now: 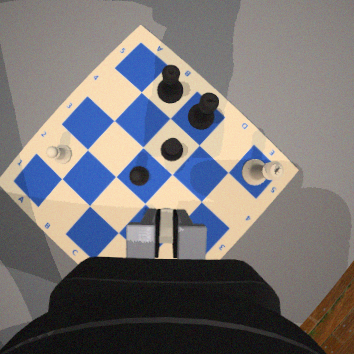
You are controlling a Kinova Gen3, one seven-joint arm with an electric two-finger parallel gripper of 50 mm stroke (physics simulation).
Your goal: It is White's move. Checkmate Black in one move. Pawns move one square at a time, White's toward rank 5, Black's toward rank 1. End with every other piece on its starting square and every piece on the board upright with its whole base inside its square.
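Frame: origin at the arm's base, x right, y back, z down, level; millimetres.
Seen in the pictures: gripper, fingertip midpoint: (165, 225).
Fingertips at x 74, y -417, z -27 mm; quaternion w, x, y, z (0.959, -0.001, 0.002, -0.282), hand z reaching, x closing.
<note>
Offsets run from my fingertips to a thing's top centre. "pt": to the spot under its first point. Level surfaces: height alone.
My gripper (165, 225) is shut on a pale white piece @(dx +0, dy +0, dz -24 mm) (166, 229), held above the board's D2–D3 area; its base is hidden, and its height is unclear. The chessboard @(pt dx -120, dy -131, dz +90 mm) (141, 33) is blue and cream. A small white pawn @(dx -114, dy +13, dz +58 mm) (61, 153) stands on A2. A tall white piece @(dx +51, dy -78, dz +27 mm) (254, 171) with a marked top stands on E5. A tall black piece @(dx -62, dy -97, dz +37 mm) (170, 91) stands on B5 and another black piece @(dx -23, dy -92, dz +27 mm) (201, 117), with a grooved top, on C5. One round-topped black piece @(dx -28, dy -50, dz +57 mm) (172, 149) stands on C4, another @(dx -39, dy -12, dz +58 mm) (139, 175) on C3. B4 holds no piece.
Grey surface @(dz +96 mm) (290, 75) surrounds the board. A brown wooden surface (335, 310) shows at the lower right. The dark gripper body hides the board's near corner, around D1 and E1. Shadows fall across the board.
</note>
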